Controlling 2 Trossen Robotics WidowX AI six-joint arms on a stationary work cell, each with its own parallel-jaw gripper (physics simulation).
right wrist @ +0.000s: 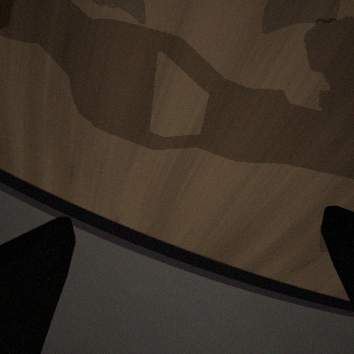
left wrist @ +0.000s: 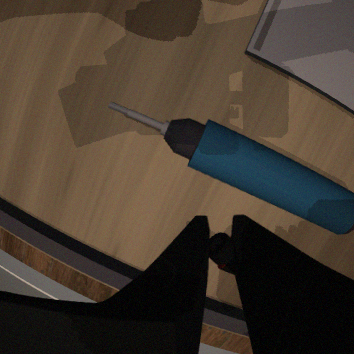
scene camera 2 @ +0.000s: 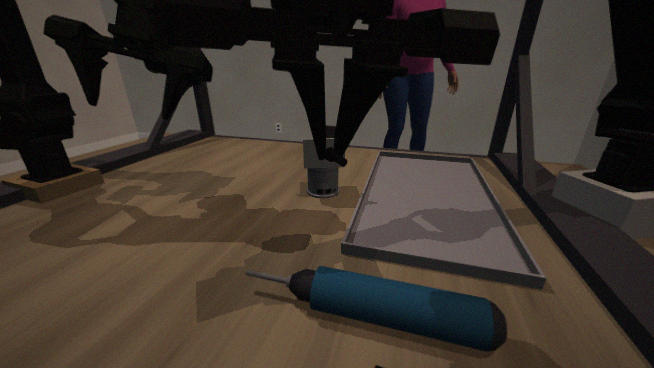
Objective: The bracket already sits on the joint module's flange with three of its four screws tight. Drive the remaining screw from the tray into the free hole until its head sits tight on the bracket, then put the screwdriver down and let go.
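Frame: origin at the left arm's base, x ahead, y left, z up, level; millimetres.
Seen in the pictures: left gripper, fingertip midpoint: [left wrist: 218, 226] [scene camera 2: 328, 158]; right gripper, fingertip midpoint: [right wrist: 200, 226] [scene camera 2: 129, 112]; left arm's base, origin of the base link: [scene camera 2: 623, 181]; right arm's base, origin of the base link: [scene camera 2: 53, 174].
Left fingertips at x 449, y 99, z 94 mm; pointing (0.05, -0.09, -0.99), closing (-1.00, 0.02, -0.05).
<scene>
Offsets run from my left fingertips to a thing's top centre. "spot": to the spot under its first point. Level surfaces: height alone.
My left gripper [scene camera 2: 331, 159] [left wrist: 218, 226] is shut on a small black screw @[dx -4, dy +10, dz +11 mm] [scene camera 2: 337, 157] [left wrist: 220, 247], held above the table. In scene camera 2 its fingertips overlap the grey bracket [scene camera 2: 312, 153] on the joint module @[dx -38, dy -275, dz -92 mm] [scene camera 2: 322, 182]; the bracket's screws and free hole cannot be made out. The blue screwdriver @[spot: dx -55, dy +40, dz -122 mm] [scene camera 2: 400, 306] [left wrist: 270, 175] lies on its side on the table, apart from the fingers, its shaft pointing left. The grey tray @[dx -220, dy -224, dz -140 mm] [scene camera 2: 415, 182] [left wrist: 320, 35] stands right of the module. My right gripper [scene camera 2: 130, 109] [right wrist: 200, 226] is open and empty, raised at the left.
The wooden table @[dz -156 mm] [scene camera 2: 150, 300] [left wrist: 120, 200] [right wrist: 200, 185] carries shadows of the arms. Dark frame posts @[spot: dx -437, dy -274, dz -37 mm] [scene camera 2: 526, 120] stand at the sides. A person in a pink top [scene camera 2: 419, 60] stands behind the table. In the left wrist view a tiny red spot @[spot: dx -10, dy +100, dz -125 mm] [left wrist: 222, 266] shows below the screw.
</scene>
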